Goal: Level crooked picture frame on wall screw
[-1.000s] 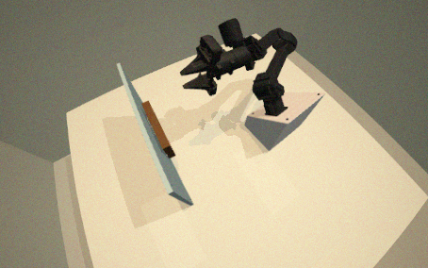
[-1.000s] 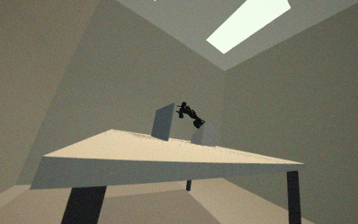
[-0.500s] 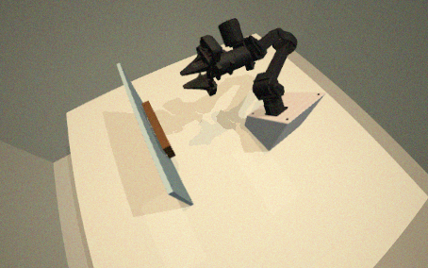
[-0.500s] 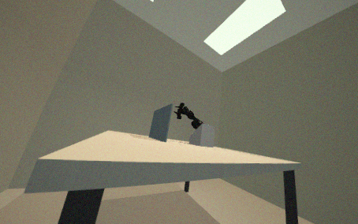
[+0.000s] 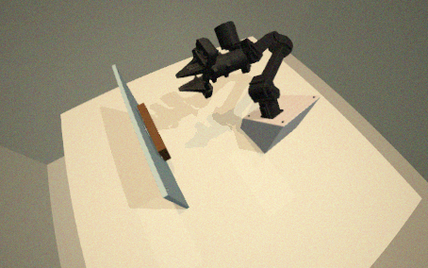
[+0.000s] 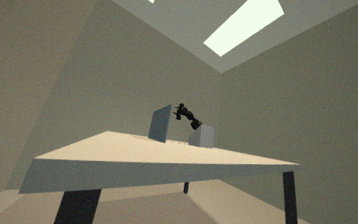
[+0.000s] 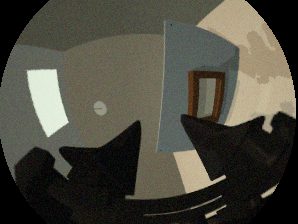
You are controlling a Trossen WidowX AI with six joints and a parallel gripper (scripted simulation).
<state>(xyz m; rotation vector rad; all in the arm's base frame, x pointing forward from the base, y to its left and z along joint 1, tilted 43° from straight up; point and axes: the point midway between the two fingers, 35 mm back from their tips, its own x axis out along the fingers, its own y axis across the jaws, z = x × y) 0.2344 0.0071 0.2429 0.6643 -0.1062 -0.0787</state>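
My gripper tip is 120 mm short of the brown wooden picture frame, 20 mm to the left of it and 170 mm above it. From my gripper tip the other things lie so: pale blue wall panel: 140 mm ahead, 20 mm to the right, 190 mm below.
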